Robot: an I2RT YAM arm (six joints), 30 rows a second.
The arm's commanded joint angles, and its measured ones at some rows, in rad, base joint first. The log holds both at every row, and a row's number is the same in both.
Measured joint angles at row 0:
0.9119 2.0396 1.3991 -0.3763 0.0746 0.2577
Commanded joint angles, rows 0 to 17:
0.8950 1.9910 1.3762 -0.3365 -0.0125 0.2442
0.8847 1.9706 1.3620 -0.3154 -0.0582 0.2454
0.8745 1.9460 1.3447 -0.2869 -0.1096 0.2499
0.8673 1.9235 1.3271 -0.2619 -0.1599 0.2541
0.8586 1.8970 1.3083 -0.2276 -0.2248 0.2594
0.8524 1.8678 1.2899 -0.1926 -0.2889 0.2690
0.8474 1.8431 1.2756 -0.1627 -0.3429 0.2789
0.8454 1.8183 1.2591 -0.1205 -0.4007 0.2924
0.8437 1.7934 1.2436 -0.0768 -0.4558 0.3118
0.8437 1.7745 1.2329 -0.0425 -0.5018 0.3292
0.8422 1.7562 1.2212 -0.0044 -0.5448 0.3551
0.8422 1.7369 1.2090 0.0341 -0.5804 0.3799
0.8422 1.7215 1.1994 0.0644 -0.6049 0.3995
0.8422 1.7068 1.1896 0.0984 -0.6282 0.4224
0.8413 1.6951 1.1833 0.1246 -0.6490 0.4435
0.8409 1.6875 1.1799 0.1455 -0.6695 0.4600
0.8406 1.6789 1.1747 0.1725 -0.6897 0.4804
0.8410 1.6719 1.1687 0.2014 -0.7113 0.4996
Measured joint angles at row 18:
0.8413 1.6920 1.1801 0.0528 -0.5819 0.4110
